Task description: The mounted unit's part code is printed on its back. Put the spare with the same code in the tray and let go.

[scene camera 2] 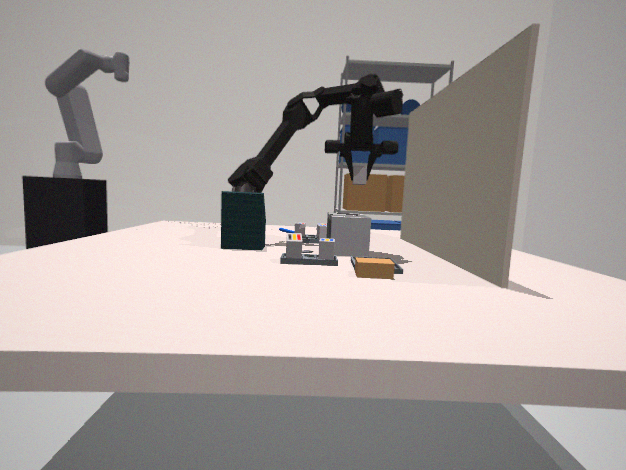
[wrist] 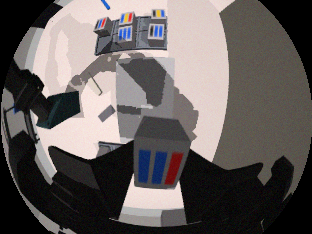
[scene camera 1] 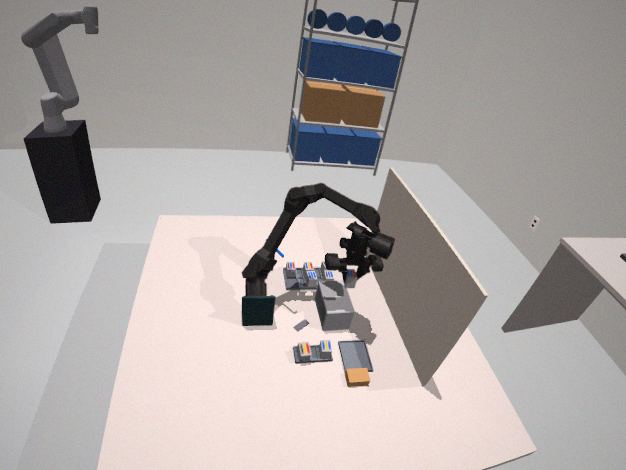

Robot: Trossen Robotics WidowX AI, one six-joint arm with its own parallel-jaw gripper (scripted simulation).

Path:
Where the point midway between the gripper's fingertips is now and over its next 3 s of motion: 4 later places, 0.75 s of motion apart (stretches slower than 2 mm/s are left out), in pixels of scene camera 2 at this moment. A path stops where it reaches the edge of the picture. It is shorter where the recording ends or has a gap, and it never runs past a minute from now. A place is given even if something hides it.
My gripper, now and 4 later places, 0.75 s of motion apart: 359,180; 374,188; 378,200; 380,209; 380,219

